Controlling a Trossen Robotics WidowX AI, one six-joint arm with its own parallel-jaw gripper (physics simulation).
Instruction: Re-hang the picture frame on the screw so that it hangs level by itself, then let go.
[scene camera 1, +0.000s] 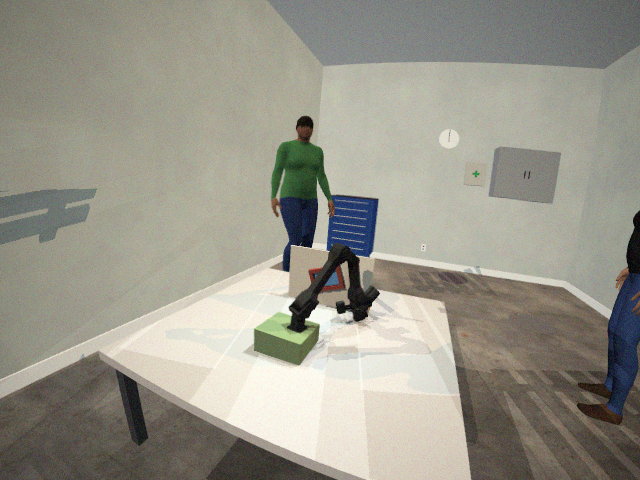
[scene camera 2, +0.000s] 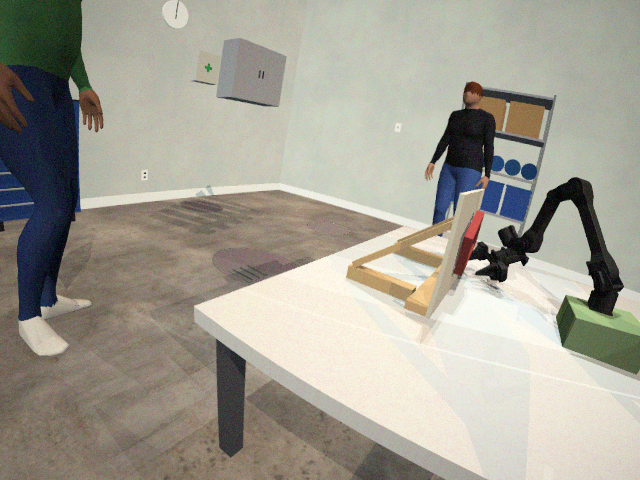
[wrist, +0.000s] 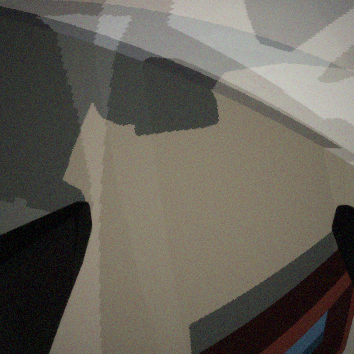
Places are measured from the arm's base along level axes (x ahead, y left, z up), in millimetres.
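Pixels of known places: gripper, fingertip midpoint: (scene camera 1: 348, 303) (scene camera 2: 469, 266) (wrist: 218, 217); arm's base, origin of the base link: (scene camera 1: 297, 327) (scene camera 2: 599, 309).
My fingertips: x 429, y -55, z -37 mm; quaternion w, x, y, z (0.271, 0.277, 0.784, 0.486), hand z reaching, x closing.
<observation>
Ahead of a thing's pixels: the offset from my fingertips to its middle. "pt": to the spot under its first point. Level surfaces: height alone.
The red picture frame {dy +141, dx -5, dz +112 mm} (scene camera 1: 334, 279) (scene camera 2: 469, 242) (wrist: 300, 297) with a blue picture is against the front of the upright beige board (scene camera 1: 299, 268) (scene camera 2: 465, 209) (wrist: 210, 175). In scene camera 1 it is tilted against the board's top edge, its right side higher; the arm hides part of it. In the wrist view one corner shows at lower right. The screw does not show. My gripper (scene camera 1: 349, 310) (scene camera 2: 479, 262) (wrist: 218, 217) is open and empty, in front of the board, low and to the frame's right in scene camera 1. In the wrist view the right finger overlaps the frame's edge.
A wooden support {pt dy +353, dx +137, dz -23 mm} (scene camera 2: 385, 282) props the board from behind on the white table {dz -53 mm} (scene camera 1: 268, 408) (scene camera 2: 330, 330). The arm stands on a green block (scene camera 1: 281, 341) (scene camera 2: 599, 338). A person in green (scene camera 1: 300, 167) stands behind the table; another in black (scene camera 2: 465, 136) stands beyond it.
</observation>
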